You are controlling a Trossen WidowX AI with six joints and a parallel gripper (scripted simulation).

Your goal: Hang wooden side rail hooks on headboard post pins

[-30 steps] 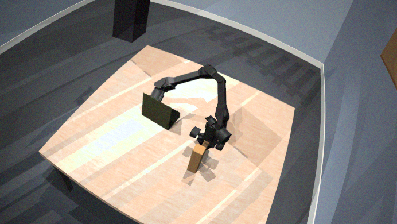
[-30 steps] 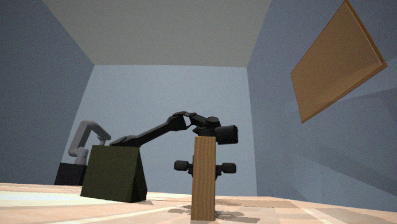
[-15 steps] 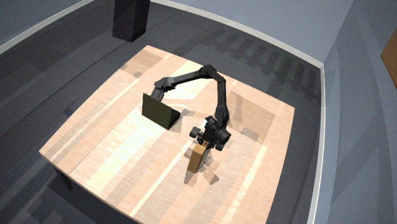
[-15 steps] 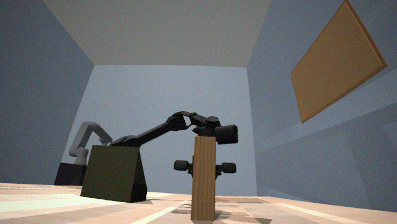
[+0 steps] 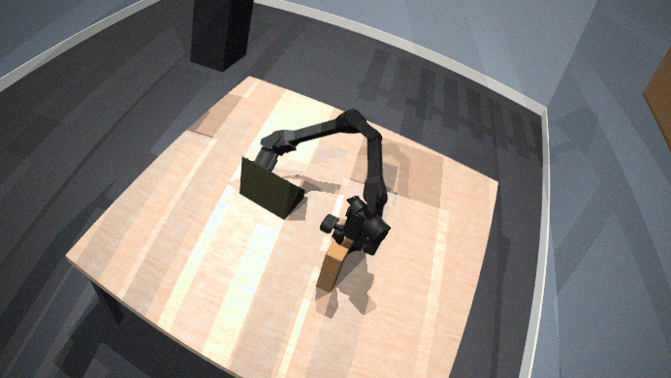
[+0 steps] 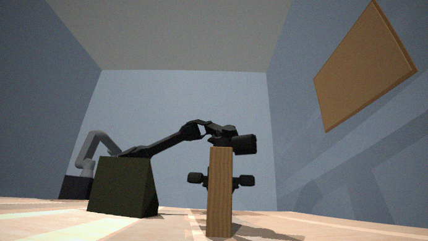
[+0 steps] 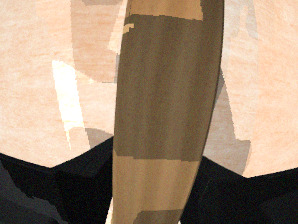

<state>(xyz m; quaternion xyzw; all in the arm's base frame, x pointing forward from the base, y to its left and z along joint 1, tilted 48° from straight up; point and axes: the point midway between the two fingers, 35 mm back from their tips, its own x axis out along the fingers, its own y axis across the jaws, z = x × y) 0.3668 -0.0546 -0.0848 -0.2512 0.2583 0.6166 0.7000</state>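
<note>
My gripper tip is 1 cm past the wooden headboard post, 13 cm to the left of it and 4 cm below it.
</note>
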